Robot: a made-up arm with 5 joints.
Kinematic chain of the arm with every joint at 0, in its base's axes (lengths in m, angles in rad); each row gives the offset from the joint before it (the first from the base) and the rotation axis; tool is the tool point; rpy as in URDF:
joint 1: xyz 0.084 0 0.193 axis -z
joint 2: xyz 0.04 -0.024 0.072 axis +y
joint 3: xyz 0.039 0 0.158 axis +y
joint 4: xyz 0.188 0 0.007 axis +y
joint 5: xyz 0.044 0.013 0 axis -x
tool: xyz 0 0 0 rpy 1.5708 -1.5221 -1.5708
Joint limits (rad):
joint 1: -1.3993..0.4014
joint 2: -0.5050..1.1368
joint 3: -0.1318..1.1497
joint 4: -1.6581..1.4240
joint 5: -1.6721..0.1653
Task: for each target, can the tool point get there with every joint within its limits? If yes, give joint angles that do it. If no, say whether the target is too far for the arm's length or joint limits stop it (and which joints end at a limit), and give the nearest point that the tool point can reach.
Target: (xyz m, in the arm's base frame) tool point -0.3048 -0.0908 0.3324
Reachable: no: joint limits stop it (at a limit: joint 1, joint 2, joint 3, joint 4) | nearest point 0.1025 0.0421 0.1733 | short by 0.457 m
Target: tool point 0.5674 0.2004 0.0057
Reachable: no: too far | nearest point 0.4017 0.1317 0.1178 | short by 0.212 m
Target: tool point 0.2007 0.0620 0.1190
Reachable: yes | joints -0.5715 0.9475 0.7664 0.9684 -0.1912
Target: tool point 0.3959 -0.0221 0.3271
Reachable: yes | joints 0.0357 0.1255 0.3140 -0.0650 -0.6440
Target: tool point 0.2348 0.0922 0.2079
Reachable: yes | joints -0.6108 0.1505 0.9669 0.7883 -0.2728
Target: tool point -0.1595 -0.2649 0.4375
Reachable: no: joint limits stop it (at a limit: joint 1, joint 2, joint 3, joint 4) | nearest point 0.1861 -0.0553 0.5725 | short by 0.426 m
